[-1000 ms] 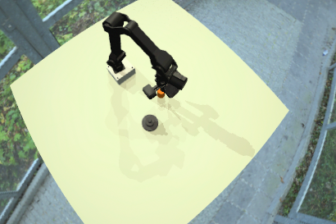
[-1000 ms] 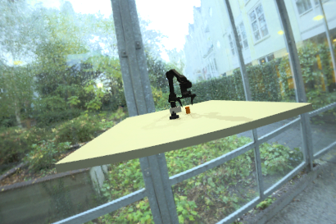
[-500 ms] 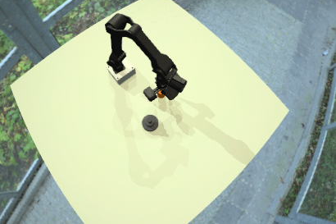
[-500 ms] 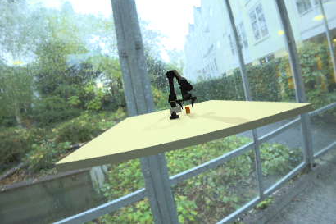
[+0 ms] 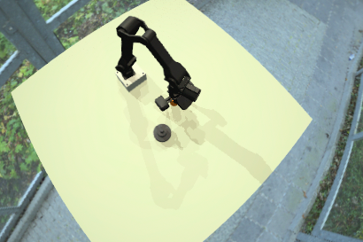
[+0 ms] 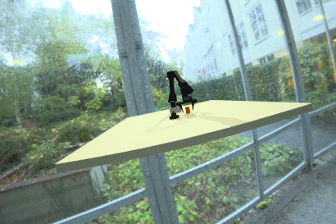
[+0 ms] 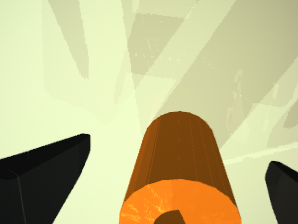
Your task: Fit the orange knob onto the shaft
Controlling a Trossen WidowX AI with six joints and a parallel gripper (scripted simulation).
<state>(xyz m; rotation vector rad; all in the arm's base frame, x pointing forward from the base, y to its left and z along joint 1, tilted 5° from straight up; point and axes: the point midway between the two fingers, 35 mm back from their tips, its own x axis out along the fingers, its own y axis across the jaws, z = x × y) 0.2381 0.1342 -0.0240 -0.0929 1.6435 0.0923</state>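
Right now my gripper tip is 1 cm below the orange knob. From my gripper tip the other things lie so: pedestal 13 cm to the right, 10 cm ahead, 1 cm above.
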